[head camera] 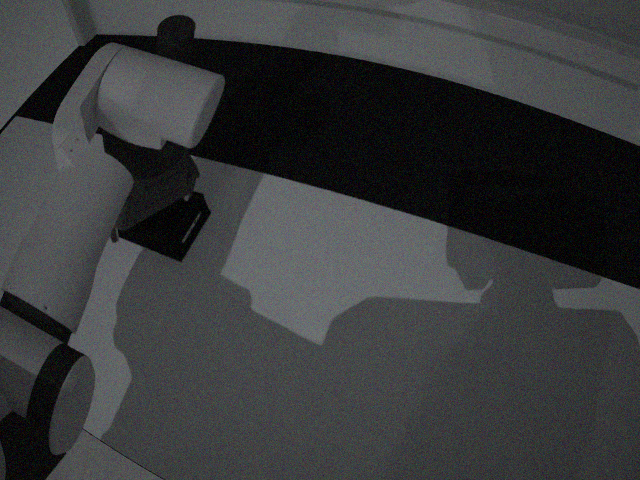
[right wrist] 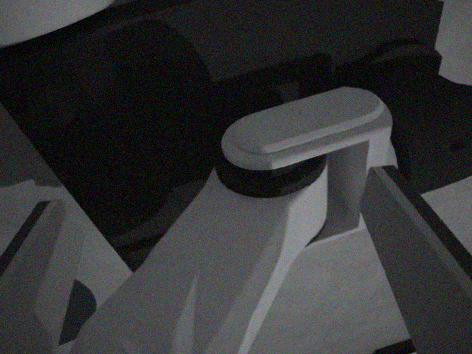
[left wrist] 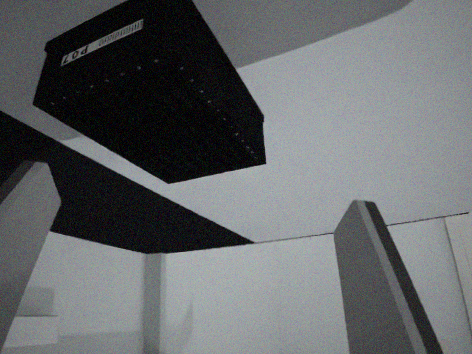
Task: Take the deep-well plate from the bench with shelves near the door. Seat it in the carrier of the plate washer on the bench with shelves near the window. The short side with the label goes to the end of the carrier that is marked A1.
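Places are measured from the robot's base along level axes (x back, y right, z up), in centimetres.
Pixels of known places: left gripper, between the fingertips: (head camera: 148, 214) (left wrist: 201, 200); right gripper, between the fingertips: (right wrist: 218, 203).
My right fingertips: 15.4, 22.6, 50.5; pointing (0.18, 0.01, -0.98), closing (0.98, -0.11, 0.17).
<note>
Behind a point stands the place of what it marks, as x, y, z.
The black deep-well plate (head camera: 165, 227) @(-56.4, -33.5, 80.1) (left wrist: 150, 100) @(-57.3, -33.4, 80.5) lies on the pale bench top (head camera: 341, 242) @(-59.1, -11.1, 76.4) (left wrist: 350, 125) @(-51.6, -49.8, 76.4). Its label, reading P07, is on the short side at the right of the plate in the head view and at the upper left in the left wrist view. My left gripper (head camera: 150, 217) @(-53.5, -32.8, 86.7) (left wrist: 201, 200) @(-53.5, -32.8, 86.7) is open, close to the plate; the plate shows above the fingertips in the left wrist view, not between them. My right gripper (right wrist: 218, 203) @(15.4, 22.6, 50.5) is open, away from the plate. The plate washer and its carrier do not show.
A long black band (head camera: 387, 129) @(-80.1, -7.4, 76.3) (left wrist: 125, 200) @(-81.6, -49.4, 76.3) runs along the far edge of the bench top. A pale post (left wrist: 154, 300) @(-111.7, -80.9, 88.3) stands below it in the left wrist view. A pale rounded part with a dark ring (right wrist: 305, 122) @(27.2, 9.9, 29.6) shows between the right fingers. Shadows cover much of the bench.
</note>
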